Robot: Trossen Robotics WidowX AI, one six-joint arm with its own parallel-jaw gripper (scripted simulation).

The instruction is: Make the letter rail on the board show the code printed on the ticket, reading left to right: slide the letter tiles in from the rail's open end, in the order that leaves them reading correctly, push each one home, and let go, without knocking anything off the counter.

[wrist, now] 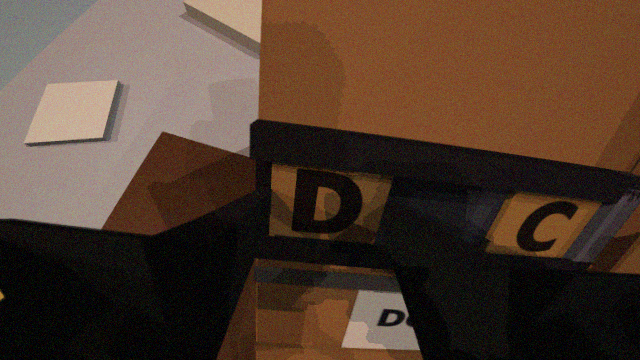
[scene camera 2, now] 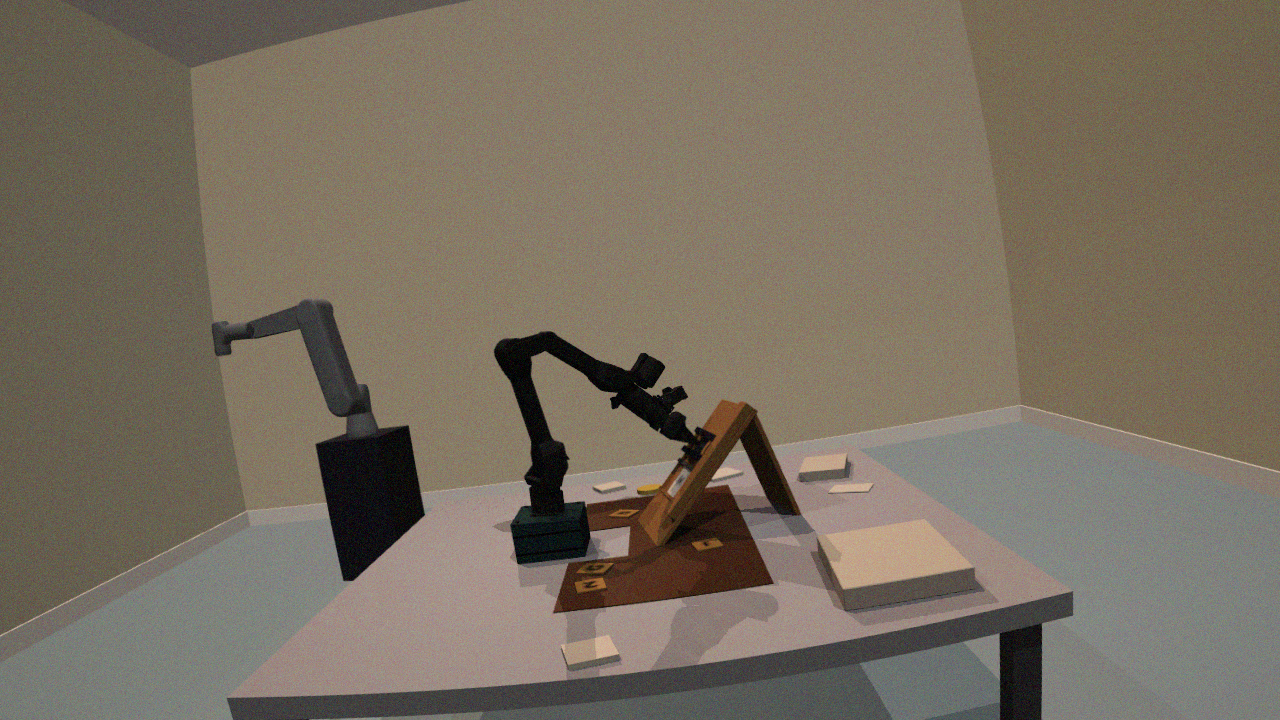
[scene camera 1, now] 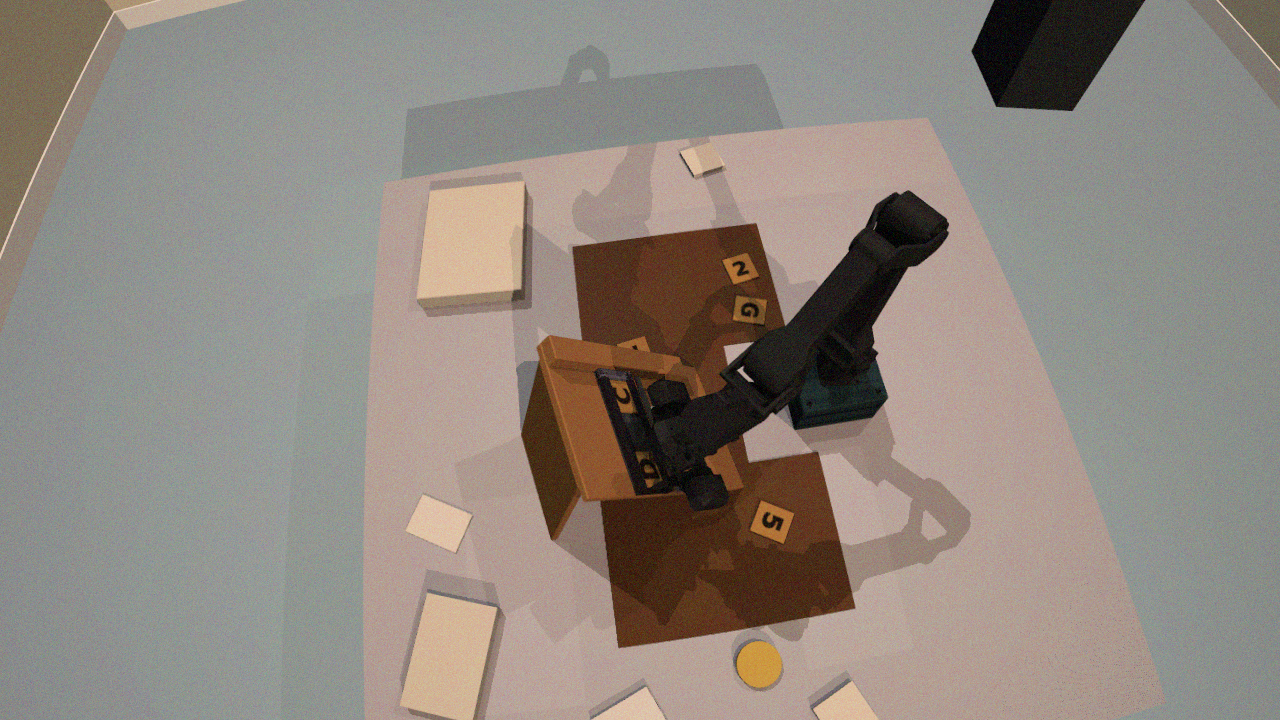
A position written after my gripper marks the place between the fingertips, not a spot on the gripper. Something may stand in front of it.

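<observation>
A cream box is out of frame in the wrist view, but I see the cream box in scene camera 1 (475, 238) and in scene camera 2 (900, 562). My gripper is visible in scene camera 1 (647, 469), in scene camera 2 (694, 441) and in the wrist view (328, 202). On a slanted board, (scene camera 1: 577, 441) and (scene camera 2: 728, 406) are the same spot. There is a brown mat too, and on the brown mat (scene camera 2: 650, 573) and (scene camera 1: 687, 289) are the same spot.
</observation>
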